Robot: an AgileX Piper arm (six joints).
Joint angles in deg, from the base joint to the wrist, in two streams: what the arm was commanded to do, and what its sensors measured. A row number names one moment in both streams.
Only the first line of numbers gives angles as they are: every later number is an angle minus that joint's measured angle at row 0.
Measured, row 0:
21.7, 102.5, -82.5, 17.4, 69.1, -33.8
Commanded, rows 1 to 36:
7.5, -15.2, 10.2, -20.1, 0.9, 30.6
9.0, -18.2, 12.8, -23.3, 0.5, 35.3
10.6, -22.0, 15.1, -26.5, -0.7, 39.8
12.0, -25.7, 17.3, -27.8, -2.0, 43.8
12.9, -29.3, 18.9, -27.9, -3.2, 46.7
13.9, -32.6, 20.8, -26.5, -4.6, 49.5
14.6, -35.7, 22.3, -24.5, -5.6, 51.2
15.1, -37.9, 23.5, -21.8, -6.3, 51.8
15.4, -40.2, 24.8, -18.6, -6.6, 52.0
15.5, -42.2, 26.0, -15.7, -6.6, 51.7
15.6, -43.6, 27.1, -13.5, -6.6, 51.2
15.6, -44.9, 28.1, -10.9, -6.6, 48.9
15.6, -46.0, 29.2, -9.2, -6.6, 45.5
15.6, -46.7, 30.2, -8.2, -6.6, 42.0
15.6, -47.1, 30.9, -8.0, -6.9, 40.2
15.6, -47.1, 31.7, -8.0, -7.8, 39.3
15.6, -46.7, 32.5, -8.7, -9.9, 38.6
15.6, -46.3, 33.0, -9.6, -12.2, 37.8
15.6, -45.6, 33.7, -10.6, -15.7, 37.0
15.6, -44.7, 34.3, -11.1, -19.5, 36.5
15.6, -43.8, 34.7, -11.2, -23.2, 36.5
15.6, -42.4, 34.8, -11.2, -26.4, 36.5
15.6, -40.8, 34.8, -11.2, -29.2, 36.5
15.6, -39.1, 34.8, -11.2, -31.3, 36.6
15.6, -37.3, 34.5, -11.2, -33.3, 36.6
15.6, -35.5, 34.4, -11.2, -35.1, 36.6
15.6, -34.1, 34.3, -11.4, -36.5, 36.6
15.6, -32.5, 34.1, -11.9, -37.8, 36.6
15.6, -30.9, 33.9, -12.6, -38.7, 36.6
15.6, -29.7, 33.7, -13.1, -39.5, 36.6
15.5, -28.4, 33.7, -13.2, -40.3, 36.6
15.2, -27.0, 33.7, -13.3, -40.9, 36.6
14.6, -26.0, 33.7, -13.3, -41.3, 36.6
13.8, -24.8, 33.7, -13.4, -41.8, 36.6
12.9, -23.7, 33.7, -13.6, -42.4, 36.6
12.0, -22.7, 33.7, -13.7, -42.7, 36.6
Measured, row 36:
14.8, -26.2, 34.1, -12.4, -39.7, 37.3
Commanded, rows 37 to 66:
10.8, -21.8, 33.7, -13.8, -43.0, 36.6
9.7, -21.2, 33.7, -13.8, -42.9, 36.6
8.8, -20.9, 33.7, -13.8, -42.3, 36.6
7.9, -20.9, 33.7, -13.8, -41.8, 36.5
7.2, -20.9, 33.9, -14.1, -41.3, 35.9
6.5, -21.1, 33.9, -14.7, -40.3, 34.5
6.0, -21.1, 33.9, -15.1, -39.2, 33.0
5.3, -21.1, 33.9, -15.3, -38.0, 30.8
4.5, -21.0, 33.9, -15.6, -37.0, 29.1
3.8, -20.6, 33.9, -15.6, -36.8, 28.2
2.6, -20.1, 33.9, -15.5, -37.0, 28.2
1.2, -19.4, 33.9, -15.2, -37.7, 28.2
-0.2, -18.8, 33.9, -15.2, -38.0, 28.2
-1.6, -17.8, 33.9, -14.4, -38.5, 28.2
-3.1, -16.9, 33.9, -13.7, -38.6, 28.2
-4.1, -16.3, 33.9, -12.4, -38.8, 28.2
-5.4, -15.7, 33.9, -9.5, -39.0, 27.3
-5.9, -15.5, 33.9, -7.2, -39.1, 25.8
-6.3, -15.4, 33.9, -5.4, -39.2, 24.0
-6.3, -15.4, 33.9, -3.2, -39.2, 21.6
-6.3, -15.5, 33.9, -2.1, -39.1, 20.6
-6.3, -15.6, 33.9, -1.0, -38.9, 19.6
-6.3, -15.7, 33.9, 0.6, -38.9, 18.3
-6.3, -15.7, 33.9, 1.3, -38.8, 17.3
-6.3, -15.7, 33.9, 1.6, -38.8, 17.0
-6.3, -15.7, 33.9, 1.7, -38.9, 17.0
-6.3, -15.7, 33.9, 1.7, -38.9, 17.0
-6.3, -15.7, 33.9, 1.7, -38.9, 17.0
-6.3, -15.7, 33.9, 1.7, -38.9, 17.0
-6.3, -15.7, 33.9, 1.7, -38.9, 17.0
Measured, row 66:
-5.8, -15.3, 34.1, 1.1, -38.2, 18.2
